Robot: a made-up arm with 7 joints. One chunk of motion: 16 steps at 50 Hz.
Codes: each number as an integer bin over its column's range. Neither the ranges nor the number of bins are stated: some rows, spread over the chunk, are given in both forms.
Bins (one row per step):
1: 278 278 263 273 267 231
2: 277 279 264 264 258 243
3: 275 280 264 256 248 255
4: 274 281 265 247 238 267
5: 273 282 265 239 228 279
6: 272 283 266 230 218 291
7: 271 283 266 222 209 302
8: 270 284 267 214 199 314
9: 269 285 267 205 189 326
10: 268 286 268 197 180 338
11: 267 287 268 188 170 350
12: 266 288 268 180 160 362
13: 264 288 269 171 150 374
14: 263 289 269 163 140 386
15: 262 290 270 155 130 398
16: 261 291 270 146 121 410
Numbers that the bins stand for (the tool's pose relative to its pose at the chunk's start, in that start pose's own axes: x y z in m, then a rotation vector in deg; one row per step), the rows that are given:
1: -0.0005 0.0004 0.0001 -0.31 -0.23 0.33
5: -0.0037 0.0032 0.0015 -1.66 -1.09 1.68
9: -0.0063 0.0052 0.0029 -3.01 -1.95 2.99
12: -0.0082 0.0073 0.0036 -4.00 -2.60 4.00
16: -0.0114 0.0093 0.0049 -5.35 -3.46 5.34
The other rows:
2: -0.0011 0.0011 0.0008 -0.67 -0.42 0.67
3: -0.0024 0.0018 0.0008 -0.99 -0.65 1.01
4: -0.0031 0.0025 0.0015 -1.34 -0.87 1.34
6: -0.0043 0.0038 0.0022 -2.02 -1.31 2.01
7: -0.0050 0.0038 0.0022 -2.33 -1.51 2.32
8: -0.0056 0.0045 0.0029 -2.65 -1.73 2.66
10: -0.0069 0.0059 0.0036 -3.33 -2.15 3.33
11: -0.0076 0.0066 0.0036 -3.68 -2.37 3.66
13: -0.0095 0.0073 0.0042 -4.36 -2.82 4.34
14: -0.0102 0.0079 0.0042 -4.67 -3.04 4.67
15: -0.0108 0.0086 0.0049 -4.99 -3.26 5.01

